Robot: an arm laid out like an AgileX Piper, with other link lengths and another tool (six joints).
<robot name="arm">
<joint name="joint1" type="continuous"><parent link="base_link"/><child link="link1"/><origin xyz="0 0 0.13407"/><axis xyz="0 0 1"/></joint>
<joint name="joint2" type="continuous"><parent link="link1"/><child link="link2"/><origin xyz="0 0 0"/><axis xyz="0 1 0"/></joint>
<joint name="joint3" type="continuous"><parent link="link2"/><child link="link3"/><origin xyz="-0.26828 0 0.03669"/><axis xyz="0 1 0"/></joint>
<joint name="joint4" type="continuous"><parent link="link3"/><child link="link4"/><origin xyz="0.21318 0 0.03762"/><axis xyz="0.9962 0 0.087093"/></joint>
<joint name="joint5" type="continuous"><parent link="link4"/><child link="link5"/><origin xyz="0 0 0"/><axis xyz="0 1 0"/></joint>
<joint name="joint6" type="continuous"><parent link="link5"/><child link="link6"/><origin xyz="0.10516 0 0.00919"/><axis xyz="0.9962 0 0.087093"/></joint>
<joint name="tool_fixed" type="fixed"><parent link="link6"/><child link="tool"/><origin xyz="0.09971 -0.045 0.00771" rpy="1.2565 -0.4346 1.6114"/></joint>
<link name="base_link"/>
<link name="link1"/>
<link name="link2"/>
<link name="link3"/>
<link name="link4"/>
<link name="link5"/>
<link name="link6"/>
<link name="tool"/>
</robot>
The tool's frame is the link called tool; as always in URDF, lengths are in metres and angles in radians. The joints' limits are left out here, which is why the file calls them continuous.
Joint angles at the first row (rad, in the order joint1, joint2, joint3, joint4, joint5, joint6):
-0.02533 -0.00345 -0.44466 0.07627 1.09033 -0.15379
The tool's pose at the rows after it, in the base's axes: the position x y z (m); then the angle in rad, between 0 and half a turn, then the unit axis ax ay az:
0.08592, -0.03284, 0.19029, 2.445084, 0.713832, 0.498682, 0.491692
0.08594, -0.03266, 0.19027, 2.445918, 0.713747, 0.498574, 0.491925
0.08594, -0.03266, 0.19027, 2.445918, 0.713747, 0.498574, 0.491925
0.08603, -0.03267, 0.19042, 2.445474, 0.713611, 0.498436, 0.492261
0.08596, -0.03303, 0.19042, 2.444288, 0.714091, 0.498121, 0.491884
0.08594, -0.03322, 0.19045, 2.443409, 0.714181, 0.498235, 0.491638
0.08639, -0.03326, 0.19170, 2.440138, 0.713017, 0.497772, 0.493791
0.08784, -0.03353, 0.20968, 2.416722, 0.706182, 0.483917, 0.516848
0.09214, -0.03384, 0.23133, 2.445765, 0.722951, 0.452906, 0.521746
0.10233, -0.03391, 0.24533, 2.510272, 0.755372, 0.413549, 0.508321
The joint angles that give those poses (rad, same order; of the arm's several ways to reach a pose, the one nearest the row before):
-0.02535 -0.00347 -0.44464 0.07714 1.09033 -0.15381
-0.02538 -0.00345 -0.44466 0.07814 1.09033 -0.15383
-0.02538 -0.00345 -0.44466 0.07814 1.09033 -0.15383
-0.02536 -0.00345 -0.44465 0.07813 1.08946 -0.15383
-0.02533 -0.00346 -0.44464 0.07616 1.08947 -0.15254
-0.02530 -0.00345 -0.44465 0.07511 1.08946 -0.15251
-0.02531 -0.00345 -0.44585 0.07511 1.08504 -0.15347
-0.02535 0.00671 -0.48821 0.07516 1.06124 -0.14019
-0.02535 0.10284 -0.57781 0.07516 1.05411 -0.06783
-0.02528 0.23944 -0.66509 0.07509 1.05157 0.03823

